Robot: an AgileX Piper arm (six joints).
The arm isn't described. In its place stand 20 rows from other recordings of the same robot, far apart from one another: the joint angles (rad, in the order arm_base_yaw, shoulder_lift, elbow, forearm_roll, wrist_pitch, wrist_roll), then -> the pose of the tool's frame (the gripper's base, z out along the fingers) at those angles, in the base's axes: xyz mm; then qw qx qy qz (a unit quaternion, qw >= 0).
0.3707, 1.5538, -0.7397, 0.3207, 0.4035, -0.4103 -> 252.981, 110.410, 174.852, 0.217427, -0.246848, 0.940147, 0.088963
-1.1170, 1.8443, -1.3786, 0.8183, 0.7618, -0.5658 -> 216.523, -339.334, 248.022, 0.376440, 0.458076, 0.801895, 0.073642
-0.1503, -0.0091, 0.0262, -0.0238, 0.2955, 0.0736 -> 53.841, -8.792, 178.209, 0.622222, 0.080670, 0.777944, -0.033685
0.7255, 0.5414, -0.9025, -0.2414, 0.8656, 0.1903 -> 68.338, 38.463, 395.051, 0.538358, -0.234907, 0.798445, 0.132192
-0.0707, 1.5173, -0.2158, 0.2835, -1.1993, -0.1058 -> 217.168, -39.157, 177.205, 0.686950, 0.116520, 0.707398, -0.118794
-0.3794, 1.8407, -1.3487, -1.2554, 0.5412, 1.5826 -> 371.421, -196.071, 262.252, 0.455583, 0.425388, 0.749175, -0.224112
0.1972, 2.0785, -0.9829, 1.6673, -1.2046, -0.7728 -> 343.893, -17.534, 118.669, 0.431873, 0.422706, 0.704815, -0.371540
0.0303, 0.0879, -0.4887, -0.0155, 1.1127, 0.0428 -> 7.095, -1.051, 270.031, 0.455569, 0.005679, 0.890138, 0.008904
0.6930, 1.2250, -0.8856, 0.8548, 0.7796, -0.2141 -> 154.660, 191.163, 303.682, 0.150156, -0.198667, 0.879021, 0.406579
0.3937, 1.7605, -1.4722, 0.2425, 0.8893, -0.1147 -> 347.864, 162.875, 285.836, 0.218649, -0.192458, 0.946167, 0.141139
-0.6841, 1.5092, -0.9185, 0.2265, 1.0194, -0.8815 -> 209.949, -148.745, 216.353, 0.085738, -0.041277, 0.994080, 0.052447
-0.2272, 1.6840, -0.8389, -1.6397, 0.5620, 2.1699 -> 306.451, -120.502, 192.328, 0.431183, 0.425110, 0.772523, -0.191235
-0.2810, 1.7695, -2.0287, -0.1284, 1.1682, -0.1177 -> 365.699, -116.713, 432.037, 0.345124, 0.073954, 0.925826, -0.135153
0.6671, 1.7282, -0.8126, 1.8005, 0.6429, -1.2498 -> 223.652, 243.756, 180.686, 0.173314, -0.161315, 0.850122, 0.470354
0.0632, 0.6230, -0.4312, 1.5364, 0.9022, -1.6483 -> 95.996, 77.583, 306.488, 0.598804, -0.349795, 0.650709, 0.309281
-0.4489, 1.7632, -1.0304, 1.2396, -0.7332, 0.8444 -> 309.555, -213.038, 234.631, 0.577596, 0.792742, 0.090446, 0.172517
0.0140, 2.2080, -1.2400, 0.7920, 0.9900, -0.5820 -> 365.394, 59.271, 75.088, 0.051869, 0.021731, -0.947637, -0.314358
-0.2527, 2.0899, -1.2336, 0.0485, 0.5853, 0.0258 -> 376.938, -94.816, 101.610, 0.109018, 0.156414, 0.981651, 0.003179
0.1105, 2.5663, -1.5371, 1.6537, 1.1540, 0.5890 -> 438.568, 132.093, 28.648, 0.361299, -0.604129, -0.525795, -0.477525
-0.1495, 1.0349, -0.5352, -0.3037, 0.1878, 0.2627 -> 199.918, -35.250, 254.453, 0.465658, 0.063160, 0.880080, -0.068063
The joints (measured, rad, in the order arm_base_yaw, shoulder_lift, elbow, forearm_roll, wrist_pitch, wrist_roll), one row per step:
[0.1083, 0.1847, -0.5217, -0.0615, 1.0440, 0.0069]
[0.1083, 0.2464, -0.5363, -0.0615, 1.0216, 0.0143]
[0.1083, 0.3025, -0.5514, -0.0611, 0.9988, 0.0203]
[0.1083, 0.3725, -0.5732, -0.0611, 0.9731, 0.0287]
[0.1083, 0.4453, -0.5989, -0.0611, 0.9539, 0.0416]
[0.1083, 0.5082, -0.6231, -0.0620, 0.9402, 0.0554]
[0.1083, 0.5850, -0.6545, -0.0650, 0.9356, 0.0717]
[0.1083, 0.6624, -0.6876, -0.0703, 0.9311, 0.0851]
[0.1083, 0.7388, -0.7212, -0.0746, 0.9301, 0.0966]
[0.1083, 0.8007, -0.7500, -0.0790, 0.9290, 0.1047]
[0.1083, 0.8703, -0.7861, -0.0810, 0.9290, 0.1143]
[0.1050, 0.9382, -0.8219, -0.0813, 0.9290, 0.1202]
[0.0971, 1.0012, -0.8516, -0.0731, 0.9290, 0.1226]
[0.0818, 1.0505, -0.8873, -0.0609, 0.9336, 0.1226]
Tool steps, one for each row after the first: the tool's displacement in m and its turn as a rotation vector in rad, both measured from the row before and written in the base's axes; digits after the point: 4 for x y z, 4 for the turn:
[0.0102, 0.0012, 0.0042, 0.0028, 0.0248, -0.0031]
[0.0097, 0.0012, 0.0040, 0.0027, 0.0183, -0.0022]
[0.0125, 0.0014, 0.0050, 0.0037, 0.0226, -0.0037]
[0.0131, 0.0015, 0.0047, 0.0066, 0.0282, -0.0072]
[0.0117, 0.0013, 0.0037, 0.0066, 0.0252, -0.0085]
[0.0142, 0.0013, 0.0033, 0.0045, 0.0407, -0.0114]
[0.0150, 0.0013, 0.0026, -0.0002, 0.0393, -0.0100]
[0.0152, 0.0013, 0.0015, -0.0011, 0.0413, -0.0089]
[0.0128, 0.0011, 0.0008, -0.0026, 0.0314, -0.0064]
[0.0148, 0.0015, 0.0009, 0.0003, 0.0331, -0.0076]
[0.0149, 0.0010, 0.0000, -0.0002, 0.0319, -0.0081]
[0.0139, 0.0006, -0.0021, 0.0061, 0.0339, -0.0103]
[0.0116, -0.0010, 0.0012, 0.0105, 0.0192, -0.0165]

